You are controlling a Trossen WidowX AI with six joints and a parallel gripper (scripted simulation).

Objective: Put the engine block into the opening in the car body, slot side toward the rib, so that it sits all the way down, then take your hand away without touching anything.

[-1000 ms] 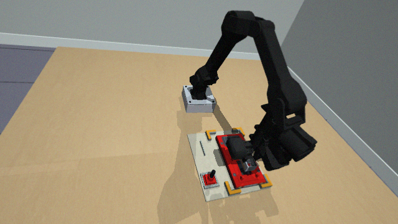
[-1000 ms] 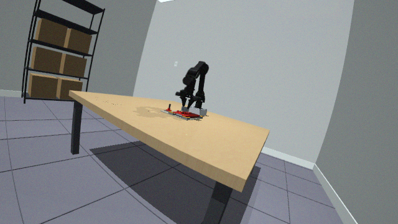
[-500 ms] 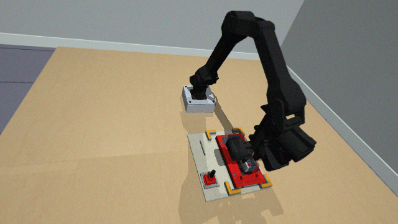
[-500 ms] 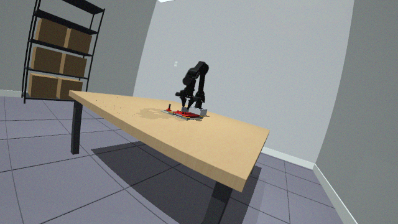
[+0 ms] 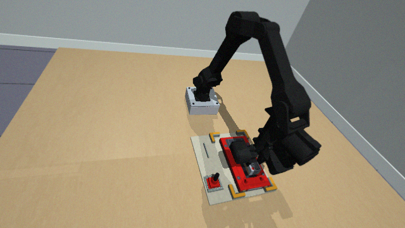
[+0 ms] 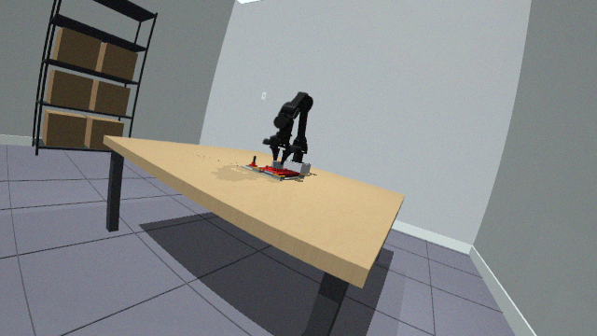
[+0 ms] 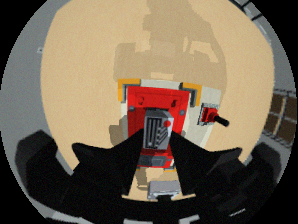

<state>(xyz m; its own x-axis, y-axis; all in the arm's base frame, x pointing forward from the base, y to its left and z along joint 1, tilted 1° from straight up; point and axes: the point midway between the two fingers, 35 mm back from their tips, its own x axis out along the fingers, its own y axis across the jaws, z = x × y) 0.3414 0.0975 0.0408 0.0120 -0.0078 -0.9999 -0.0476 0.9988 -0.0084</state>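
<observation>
Right now my gripper tip is 1 cm above the grey engine block. Round my gripper tip: pale base plate (4 cm below, 4 cm behind, 3 cm to the right).
</observation>
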